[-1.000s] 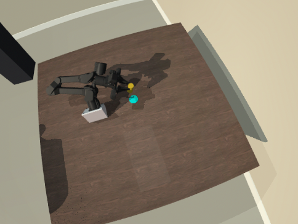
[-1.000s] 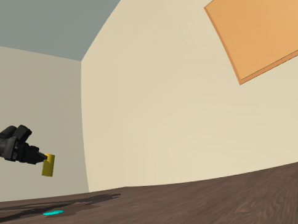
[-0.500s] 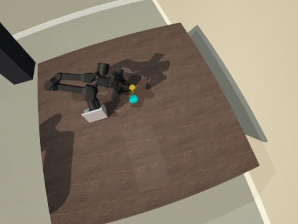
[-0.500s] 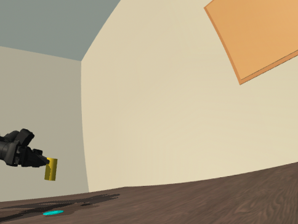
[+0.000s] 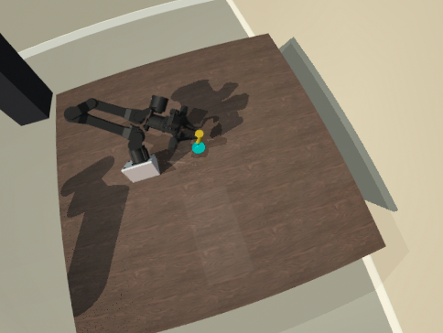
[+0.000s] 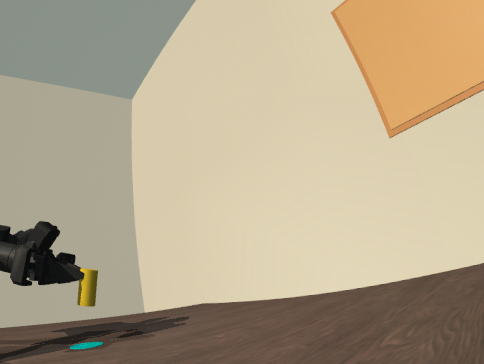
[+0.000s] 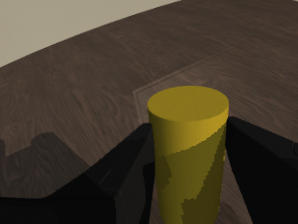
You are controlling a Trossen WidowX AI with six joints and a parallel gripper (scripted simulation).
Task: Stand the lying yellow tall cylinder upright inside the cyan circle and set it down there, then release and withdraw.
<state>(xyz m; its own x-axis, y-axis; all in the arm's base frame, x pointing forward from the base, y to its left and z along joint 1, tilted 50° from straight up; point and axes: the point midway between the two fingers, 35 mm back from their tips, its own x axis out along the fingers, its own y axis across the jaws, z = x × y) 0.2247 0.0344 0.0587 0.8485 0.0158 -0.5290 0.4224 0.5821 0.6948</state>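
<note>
Now: the cyan circle 1 cm behind my gripper tip, 1 cm to the left of it and 13 cm below it. From my gripper tip the other things lie so: yellow tall cylinder: 2 cm below.
</note>
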